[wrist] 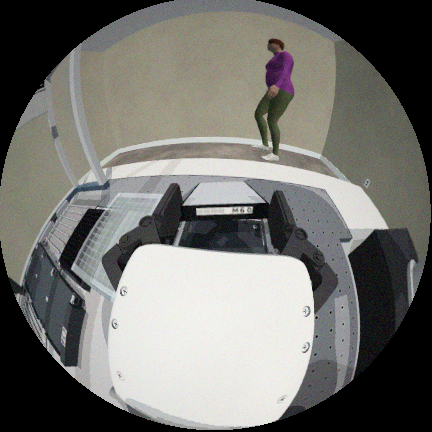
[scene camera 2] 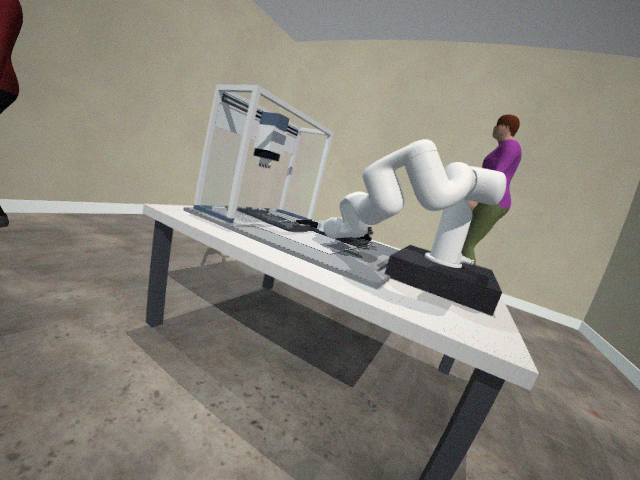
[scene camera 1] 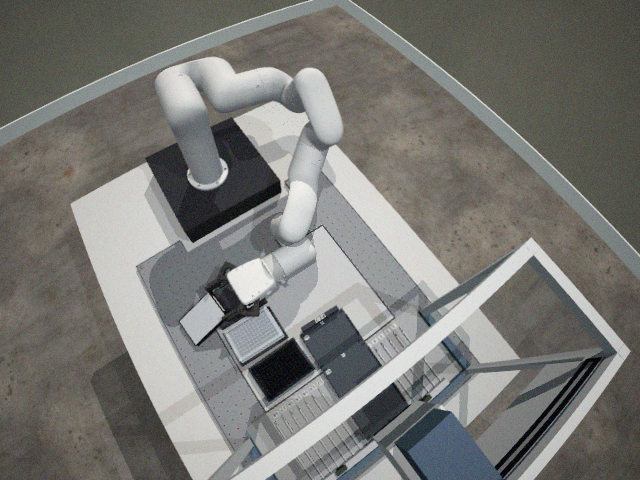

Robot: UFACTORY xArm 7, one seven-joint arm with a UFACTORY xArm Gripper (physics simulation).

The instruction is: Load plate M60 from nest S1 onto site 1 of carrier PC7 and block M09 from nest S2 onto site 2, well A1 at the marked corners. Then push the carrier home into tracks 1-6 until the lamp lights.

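Places are measured from the arm's base along level axes (x up, y back, z right), in millimetres.
Pixels of known places: gripper, fingertip midpoint: (wrist: 225, 197) (scene camera 1: 214, 304); arm's base at its link origin: (scene camera 2: 442, 261) (scene camera 1: 208, 173).
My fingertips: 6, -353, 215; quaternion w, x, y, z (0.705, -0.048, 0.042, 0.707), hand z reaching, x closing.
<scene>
Ahead of a thing's pixels: the offset from my fingertips to its top centre, as dx, dy, dz. "pt": to the spot under its first point.
Plate M60 (scene camera 1: 201, 318) (wrist: 225, 194), pale grey on top with a dark labelled side, is between the fingers of my gripper (scene camera 1: 217, 304) (wrist: 225, 197), which is shut on it. The plate sits at the fingertips, above the pegged deck. A dark framed recess shows below it in the wrist view; I cannot read whether it is nest S1. A pale gridded block {-12, -118, -31} (scene camera 1: 253, 335) (wrist: 117, 230) and a black-topped one {-40, -227, -28} (scene camera 1: 281, 369) (wrist: 80, 237) stand beside the gripper; neither label is readable. The dark carrier PC7 {-36, -352, -161} (scene camera 1: 336, 341) (wrist: 55, 305) lies among the tracks. The lamp cannot be made out.
Ribbed tracks (scene camera 1: 310, 423) lie beside the carrier, under the white gantry frame (scene camera 1: 573, 297) (scene camera 2: 237, 175). A blue head {pt +394, -454, -126} (scene camera 1: 447, 444) (scene camera 2: 273, 120) hangs in it. The black arm base (scene camera 1: 217, 180) (scene camera 2: 444, 279) stands on the table. A person in purple (scene camera 2: 504, 155) (wrist: 280, 72) stands beyond the table.
</scene>
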